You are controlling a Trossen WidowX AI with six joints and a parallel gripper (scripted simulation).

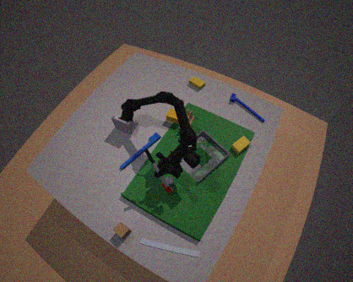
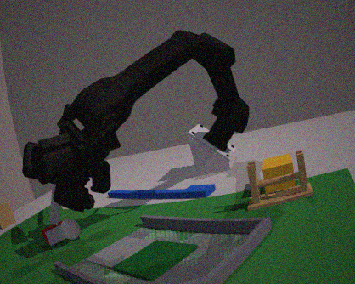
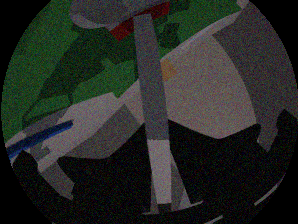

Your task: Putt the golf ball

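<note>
The white golf ball is 90 mm below my gripper tip, 60 mm ahead of it and 50 mm to the left of it. From my gripper tip the other things lie so: red putter (30 mm to the left, 10 mm ahead); then white strip (280 mm to the right, 210 mm ahead, 110 mm below); then brown block (310 mm to the right, 90 mm below, 40 mm behind).
</note>
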